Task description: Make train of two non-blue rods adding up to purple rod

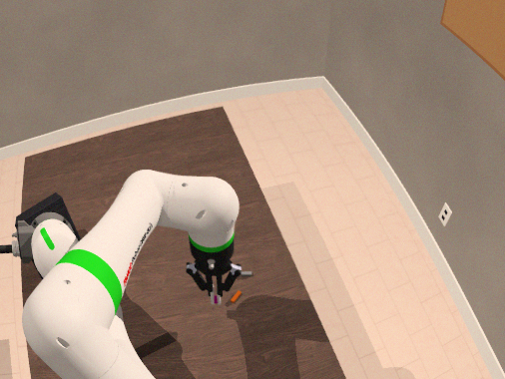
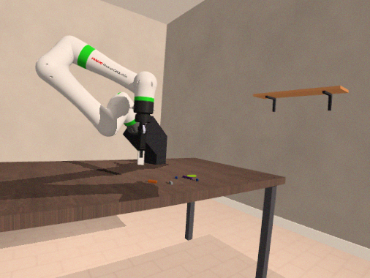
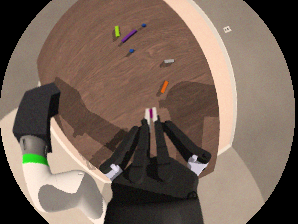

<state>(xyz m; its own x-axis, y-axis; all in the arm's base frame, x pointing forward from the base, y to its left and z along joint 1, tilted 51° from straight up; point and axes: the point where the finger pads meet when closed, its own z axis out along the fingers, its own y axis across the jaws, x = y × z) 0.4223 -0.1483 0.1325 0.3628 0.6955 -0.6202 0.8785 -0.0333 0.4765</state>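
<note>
Right now the orange rod is 100 mm below my hand, 70 mm ahead of it and 30 mm to the left of it. Round my hand: magenta rod 30 mm below; purple rod 240 mm to the left, 100 mm below, 70 mm ahead; grey rod 130 mm ahead, 100 mm below, 90 mm to the left.
</note>
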